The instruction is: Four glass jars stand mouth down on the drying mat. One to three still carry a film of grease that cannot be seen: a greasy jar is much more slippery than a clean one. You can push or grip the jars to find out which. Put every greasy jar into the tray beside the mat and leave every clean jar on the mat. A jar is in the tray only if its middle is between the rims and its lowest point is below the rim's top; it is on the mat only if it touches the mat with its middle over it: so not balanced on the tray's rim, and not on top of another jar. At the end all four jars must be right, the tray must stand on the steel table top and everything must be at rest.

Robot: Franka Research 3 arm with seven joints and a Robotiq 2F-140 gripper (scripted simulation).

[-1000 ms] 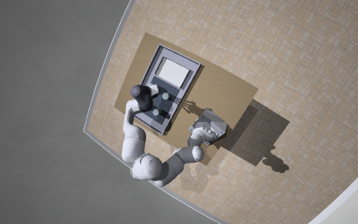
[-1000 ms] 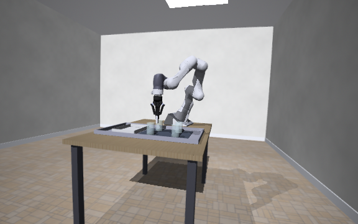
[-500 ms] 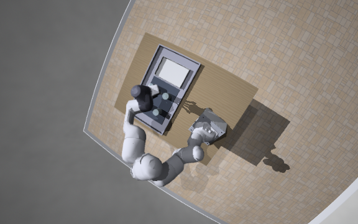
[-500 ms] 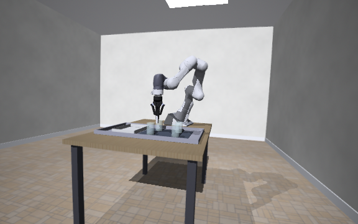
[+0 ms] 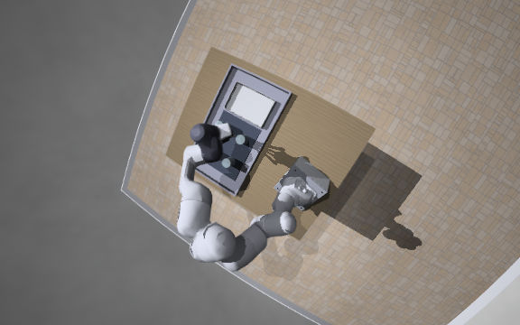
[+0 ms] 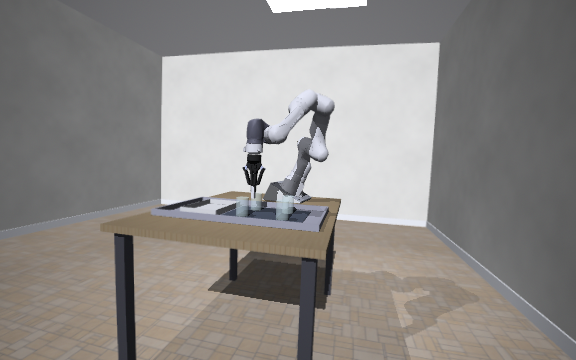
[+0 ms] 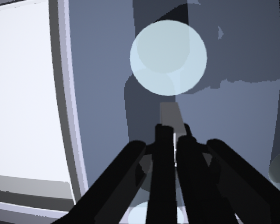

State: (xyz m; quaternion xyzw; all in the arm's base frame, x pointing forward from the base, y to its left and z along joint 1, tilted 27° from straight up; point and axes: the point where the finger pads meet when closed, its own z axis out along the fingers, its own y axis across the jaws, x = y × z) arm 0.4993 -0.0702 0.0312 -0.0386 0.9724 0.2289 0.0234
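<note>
The dark drying mat is 110 mm below my hand, 90 mm to the left of it and 20 mm ahead of it. The rest, counted from my hand: white tray (220 mm to the right, 100 mm below, 50 mm ahead).
</note>
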